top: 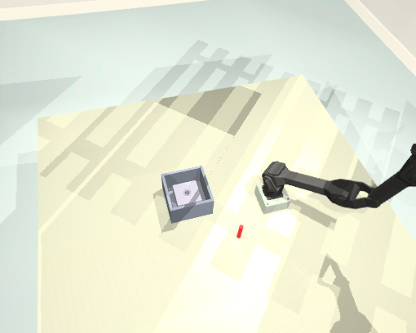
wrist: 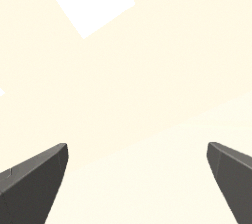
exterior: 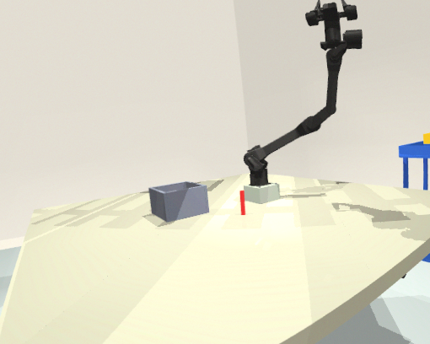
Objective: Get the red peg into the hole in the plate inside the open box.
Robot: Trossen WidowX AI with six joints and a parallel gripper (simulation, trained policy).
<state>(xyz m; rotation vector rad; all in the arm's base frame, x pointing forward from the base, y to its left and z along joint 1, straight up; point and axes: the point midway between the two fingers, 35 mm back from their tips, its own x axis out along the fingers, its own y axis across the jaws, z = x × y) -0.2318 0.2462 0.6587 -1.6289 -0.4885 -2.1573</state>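
My gripper tip is 710 mm above the red peg, 410 mm short of it and 120 mm to the left of it. From my gripper tip the other things lie so: grey-blue box: 730 mm below, 550 mm ahead, 310 mm to the right.
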